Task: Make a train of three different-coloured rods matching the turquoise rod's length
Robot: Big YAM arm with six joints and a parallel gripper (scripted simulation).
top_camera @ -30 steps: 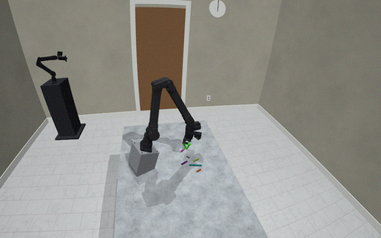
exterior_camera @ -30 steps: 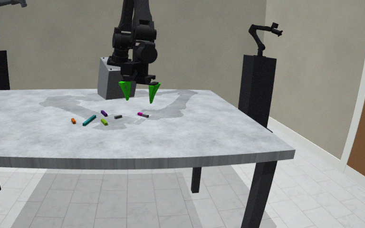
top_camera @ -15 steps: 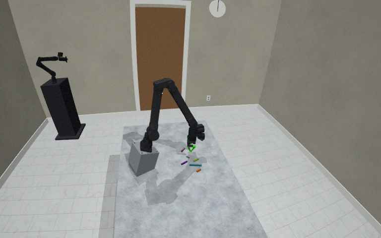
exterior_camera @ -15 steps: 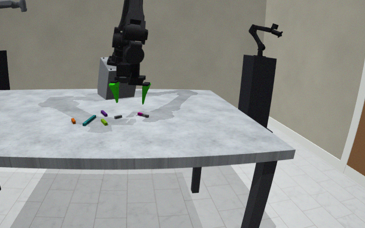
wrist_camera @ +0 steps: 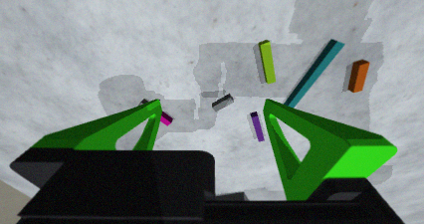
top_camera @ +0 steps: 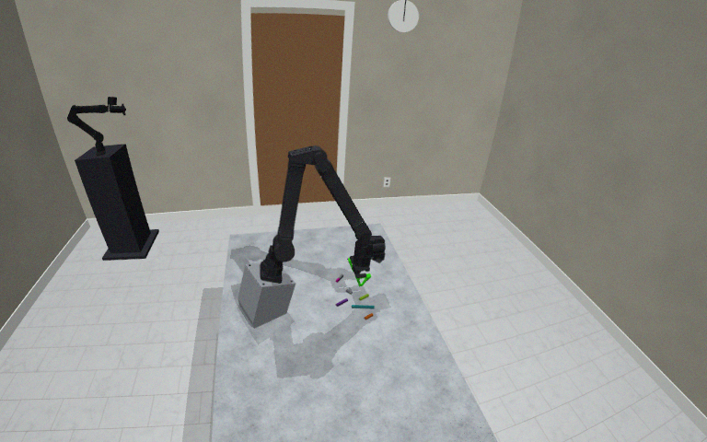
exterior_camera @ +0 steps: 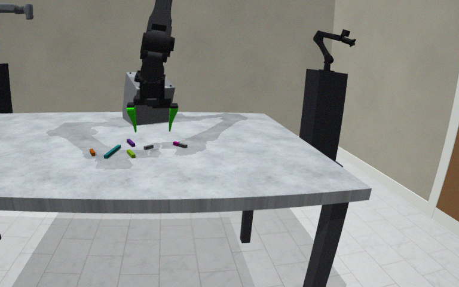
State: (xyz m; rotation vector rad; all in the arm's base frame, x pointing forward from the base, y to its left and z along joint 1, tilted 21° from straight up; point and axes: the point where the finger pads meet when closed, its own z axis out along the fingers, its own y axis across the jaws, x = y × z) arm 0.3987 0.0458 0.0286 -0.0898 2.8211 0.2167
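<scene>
Right now the lime rod is 20 mm ahead of my hand, 60 mm to the right of it and 70 mm below it. The rest, counted from my hand: purple rod (80 mm behind, 80 mm to the right, 70 mm below); magenta rod (80 mm behind, 70 mm to the left, 70 mm below); turquoise rod (120 mm to the right, 70 mm below).
</scene>
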